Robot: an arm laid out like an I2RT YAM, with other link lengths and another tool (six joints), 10 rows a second.
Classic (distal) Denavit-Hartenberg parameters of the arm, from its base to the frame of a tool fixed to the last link. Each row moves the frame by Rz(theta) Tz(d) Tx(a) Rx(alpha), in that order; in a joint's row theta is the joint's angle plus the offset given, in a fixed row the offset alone. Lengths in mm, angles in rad.
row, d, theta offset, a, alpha
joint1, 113.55, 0, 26, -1.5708
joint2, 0, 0, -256.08, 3.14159
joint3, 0, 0.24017, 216.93, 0
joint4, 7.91, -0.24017, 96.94, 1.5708
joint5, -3.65, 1.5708, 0, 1.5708
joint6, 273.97, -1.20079, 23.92, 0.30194
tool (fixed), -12.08, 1.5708, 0, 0
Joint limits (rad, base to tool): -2.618..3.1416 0..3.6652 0..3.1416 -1.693..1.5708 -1.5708..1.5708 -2.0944..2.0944
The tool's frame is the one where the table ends.
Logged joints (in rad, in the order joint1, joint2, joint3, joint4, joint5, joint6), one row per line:
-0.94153 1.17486 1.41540 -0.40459 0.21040 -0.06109
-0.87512 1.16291 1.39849 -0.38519 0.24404 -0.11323
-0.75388 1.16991 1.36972 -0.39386 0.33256 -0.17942
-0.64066 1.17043 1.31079 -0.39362 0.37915 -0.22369
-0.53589 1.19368 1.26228 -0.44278 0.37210 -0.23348
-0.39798 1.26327 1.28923 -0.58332 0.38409 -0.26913
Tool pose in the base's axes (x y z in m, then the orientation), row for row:
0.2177 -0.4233 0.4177 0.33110 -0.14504 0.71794 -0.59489
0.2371 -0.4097 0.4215 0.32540 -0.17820 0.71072 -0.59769
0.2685 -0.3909 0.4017 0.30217 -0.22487 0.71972 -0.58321
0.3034 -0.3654 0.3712 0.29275 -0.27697 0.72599 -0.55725
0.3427 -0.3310 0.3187 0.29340 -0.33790 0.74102 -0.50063
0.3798 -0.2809 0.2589 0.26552 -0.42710 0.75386 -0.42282
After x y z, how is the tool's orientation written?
As a quaternion, w x y z.
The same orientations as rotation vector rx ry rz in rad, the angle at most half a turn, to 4 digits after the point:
-0.3791 1.8768 -1.5551
-0.4671 1.8631 -1.5668
-0.5963 1.9084 -1.5464
-0.7379 1.9341 -1.4846
-0.8999 1.9735 -1.3333
-1.1536 2.0362 -1.1421

